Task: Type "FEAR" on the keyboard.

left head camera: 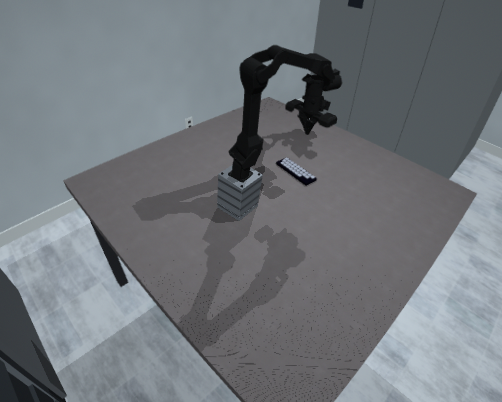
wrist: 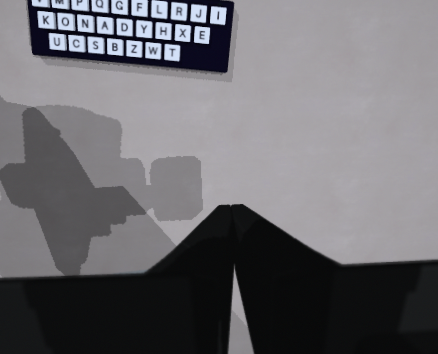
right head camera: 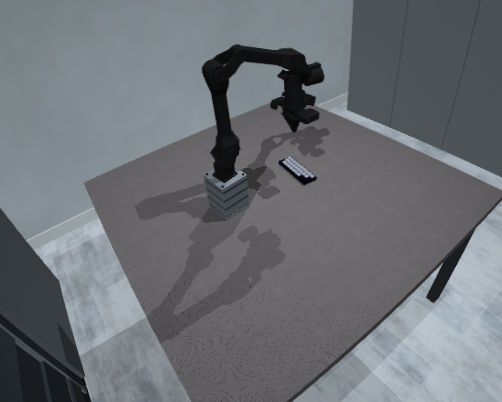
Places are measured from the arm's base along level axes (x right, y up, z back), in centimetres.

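Where they show: gripper, fingertip midpoint: [left head camera: 307, 134] [wrist: 230, 217] [right head camera: 294, 131]; arm's base, link origin: [left head camera: 240, 174] [right head camera: 224, 174].
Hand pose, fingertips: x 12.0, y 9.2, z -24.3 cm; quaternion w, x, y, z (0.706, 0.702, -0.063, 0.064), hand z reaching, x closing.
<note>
Things, the pixels of their centre, and the offset from my fingertips. Level surfaces: height alone.
- small dark keyboard with white keys, body centre: [wrist: 131, 28] [right head camera: 297, 169] [left head camera: 295, 170] dx -6.5, dy -24.4, dz -9.2 cm
- E key, body centre: [wrist: 202, 35] dx +0.0, dy -23.8, dz -7.1 cm
- F key, body centre: [wrist: 139, 7] dx -5.1, dy -23.8, dz -10.7 cm
- R key, body centre: [wrist: 179, 11] dx -1.6, dy -23.8, dz -9.5 cm
- brown table, surface height: dy -25.3 cm
A small dark keyboard with white keys [left head camera: 297, 171] [right head camera: 298, 170] [wrist: 130, 35] lies flat on the table. In the wrist view it is at the top left, cut off by the frame's top edge. Its middle row there reads K O N A D Y H X E, its lowest row U C S B Z W T, and the row above ends in G F L R J I. The A key [wrist: 104, 25], E key [wrist: 201, 35], F key [wrist: 139, 7] and R key [wrist: 179, 11] show. My gripper [left head camera: 307, 132] [right head camera: 294, 130] [wrist: 230, 217] is shut and empty, pointing down above the table, off the keyboard.
The arm stands on a grey ribbed base block [left head camera: 239, 196] [right head camera: 227, 197] on the brown table [left head camera: 380, 225] [right head camera: 380, 225]. Arm shadows fall across the table. Tall grey cabinets [left head camera: 400, 65] [right head camera: 425, 65] stand beyond its far right side, and a wall [left head camera: 125, 75] [right head camera: 125, 75] is behind.
</note>
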